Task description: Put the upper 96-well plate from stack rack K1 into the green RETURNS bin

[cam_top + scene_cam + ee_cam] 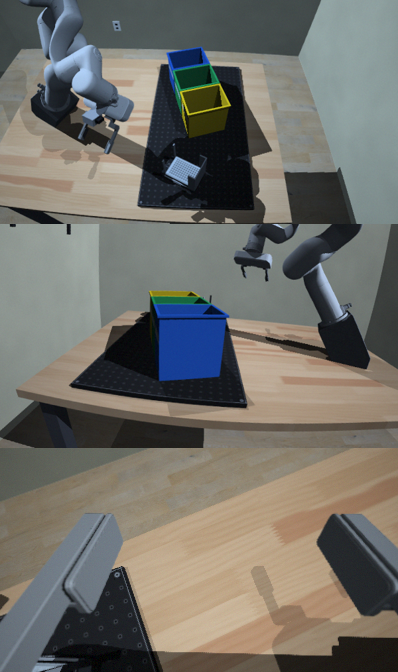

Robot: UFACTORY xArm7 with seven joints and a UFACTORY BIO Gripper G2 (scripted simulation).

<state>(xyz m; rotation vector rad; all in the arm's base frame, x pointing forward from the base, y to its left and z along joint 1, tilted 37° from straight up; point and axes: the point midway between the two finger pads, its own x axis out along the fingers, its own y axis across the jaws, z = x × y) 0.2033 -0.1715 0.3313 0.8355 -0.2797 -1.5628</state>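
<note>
My hand is 290 mm short of the 96-well plate, 30 mm to the right of it and 220 mm above it. Round my hand: blue bin 220 mm ahead, 540 mm to the left, 170 mm below; yellow bin 330 mm ahead, 300 mm to the left, 170 mm below; green bin 270 mm ahead, 420 mm to the left, 170 mm below.
</note>
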